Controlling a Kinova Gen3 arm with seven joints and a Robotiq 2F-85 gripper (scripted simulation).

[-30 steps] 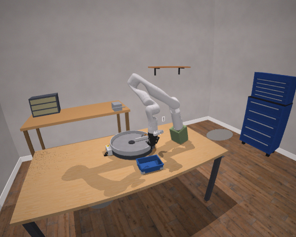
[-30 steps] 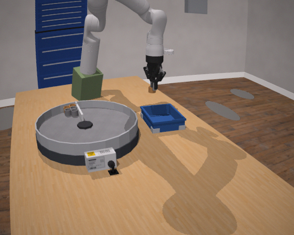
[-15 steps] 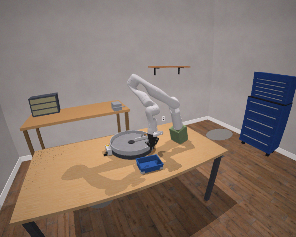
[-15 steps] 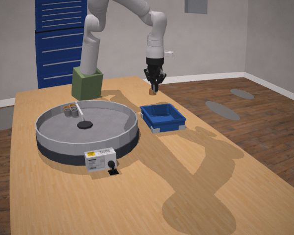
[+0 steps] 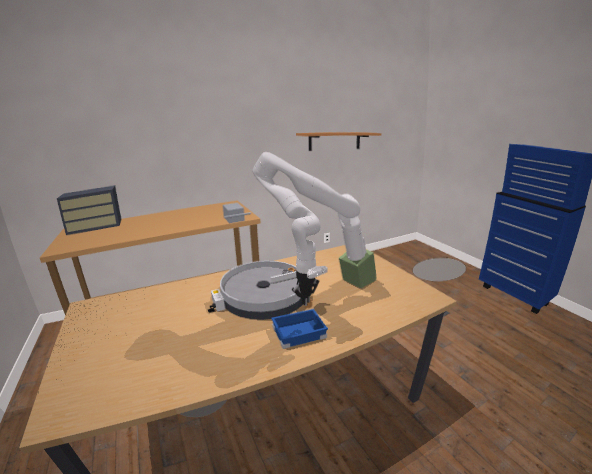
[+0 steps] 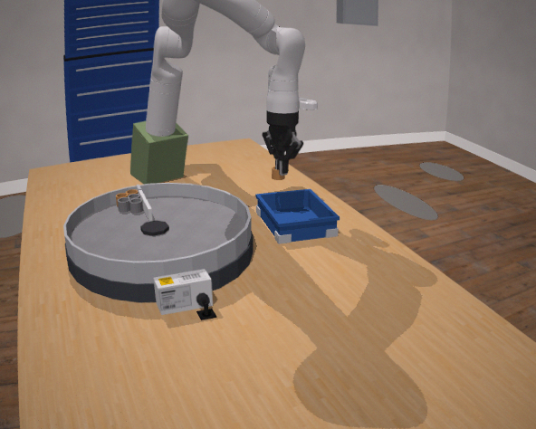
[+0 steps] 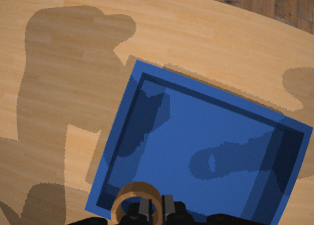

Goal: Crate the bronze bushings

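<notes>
Now: hand 110 mm above the blue crate, 40 mm short of it and 10 mm to the right of it. Round my hand: grey turning table 340 mm to the right, 80 mm below, 10 mm ahead.
</notes>
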